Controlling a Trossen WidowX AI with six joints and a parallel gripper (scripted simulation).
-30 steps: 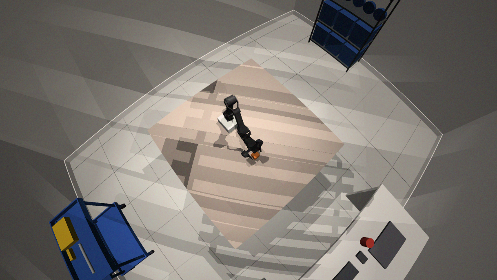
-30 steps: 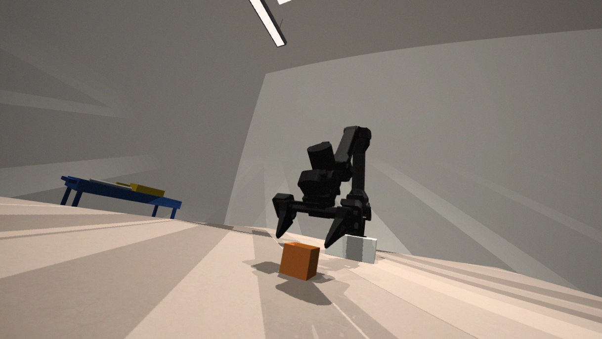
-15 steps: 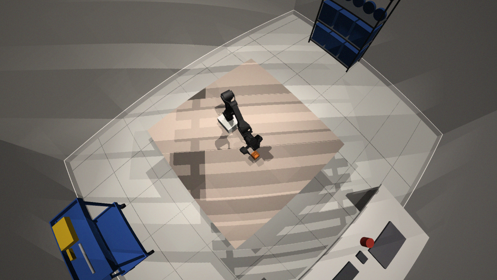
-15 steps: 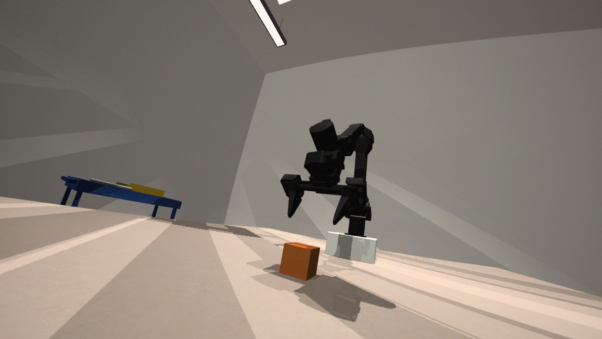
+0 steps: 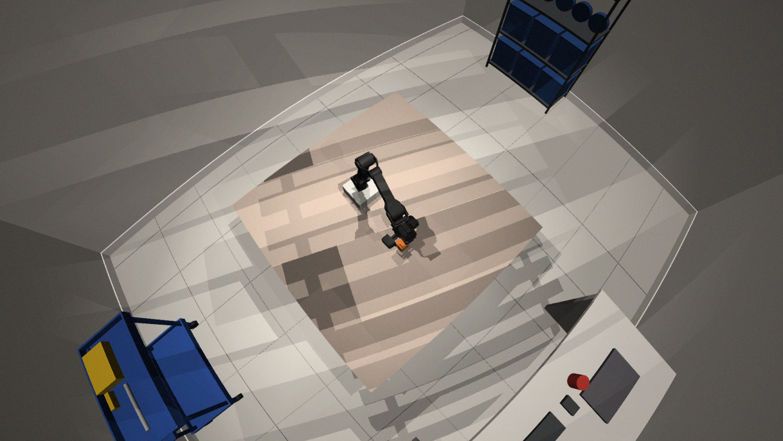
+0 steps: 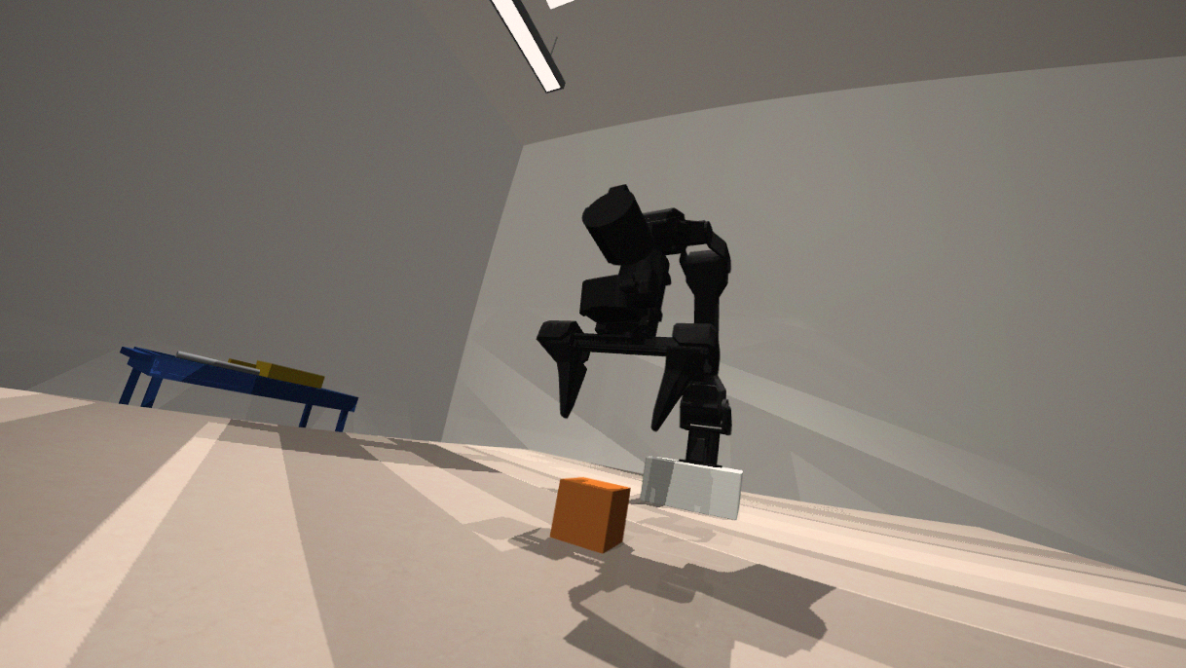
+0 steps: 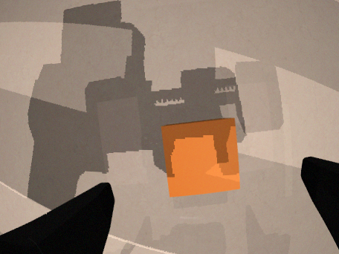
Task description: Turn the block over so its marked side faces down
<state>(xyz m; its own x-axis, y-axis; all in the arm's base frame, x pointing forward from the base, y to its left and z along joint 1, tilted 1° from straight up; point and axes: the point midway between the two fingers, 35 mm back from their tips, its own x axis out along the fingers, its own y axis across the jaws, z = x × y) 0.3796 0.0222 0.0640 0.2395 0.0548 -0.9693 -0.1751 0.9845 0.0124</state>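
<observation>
Now: the orange block 80 mm below my gripper tip and 10 mm behind it.
</observation>
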